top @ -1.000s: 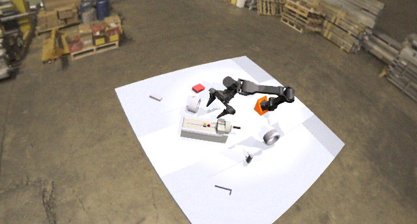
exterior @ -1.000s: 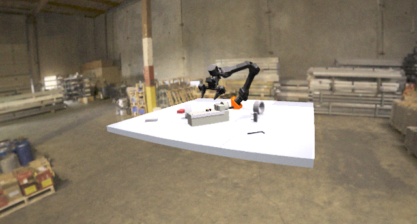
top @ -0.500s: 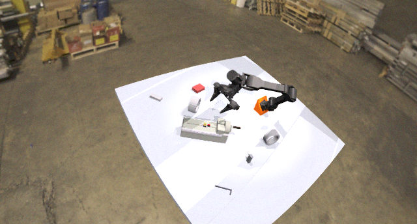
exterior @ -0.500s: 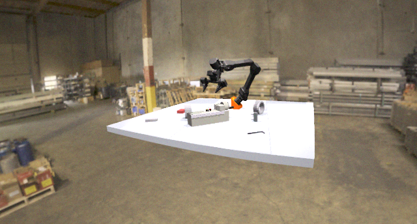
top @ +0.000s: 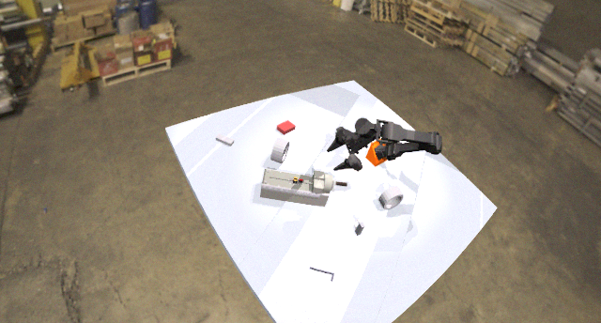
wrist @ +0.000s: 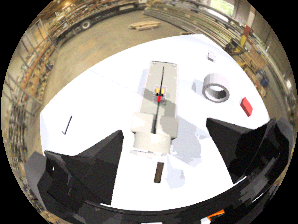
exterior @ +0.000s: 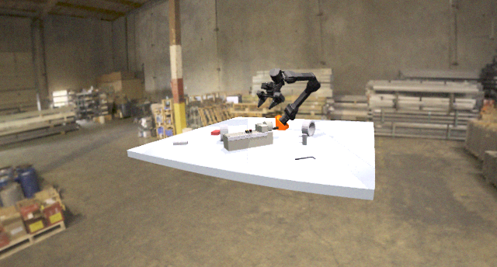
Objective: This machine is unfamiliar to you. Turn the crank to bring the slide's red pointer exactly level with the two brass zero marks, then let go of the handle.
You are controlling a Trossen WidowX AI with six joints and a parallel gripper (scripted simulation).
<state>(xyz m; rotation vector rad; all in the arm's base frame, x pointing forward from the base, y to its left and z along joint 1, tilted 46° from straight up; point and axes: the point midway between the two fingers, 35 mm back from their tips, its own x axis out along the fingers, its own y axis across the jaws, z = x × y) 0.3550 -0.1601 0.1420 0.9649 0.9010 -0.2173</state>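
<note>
The dark crank handle lies 60 mm behind my gripper tip, 50 mm to the left of it and 120 mm below it. Round my gripper tip: hex key: 250 mm ahead, 280 mm to the left, 190 mm below; then red pointer: 70 mm ahead, 60 mm to the right, 120 mm below; then small clip: 20 mm ahead, 220 mm to the left, 170 mm below.
</note>
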